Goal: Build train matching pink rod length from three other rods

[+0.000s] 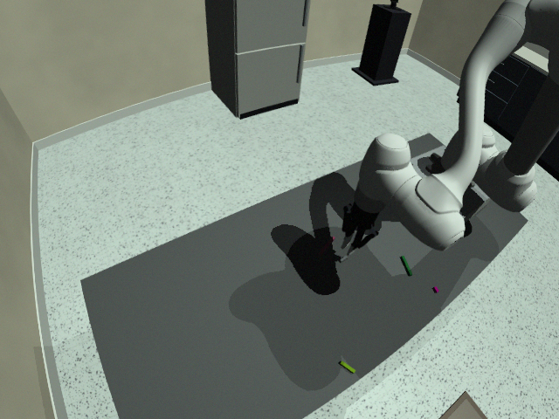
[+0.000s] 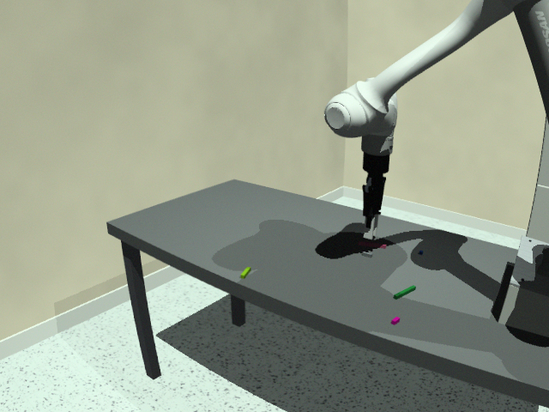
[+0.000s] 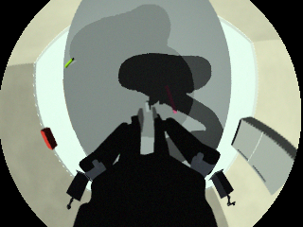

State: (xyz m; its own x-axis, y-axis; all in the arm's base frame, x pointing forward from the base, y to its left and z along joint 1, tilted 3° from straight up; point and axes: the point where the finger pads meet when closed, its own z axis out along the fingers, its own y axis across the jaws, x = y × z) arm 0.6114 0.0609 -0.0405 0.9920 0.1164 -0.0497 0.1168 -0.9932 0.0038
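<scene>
Now: the grey rod 9 cm below my hand. Also, from my hand: blue rod (13 cm behind, 12 cm to the right, 9 cm below); then pink rod (9 cm below, 7 cm to the right, 2 cm ahead); then green rod (19 cm behind, 14 cm to the left, 9 cm below).
</scene>
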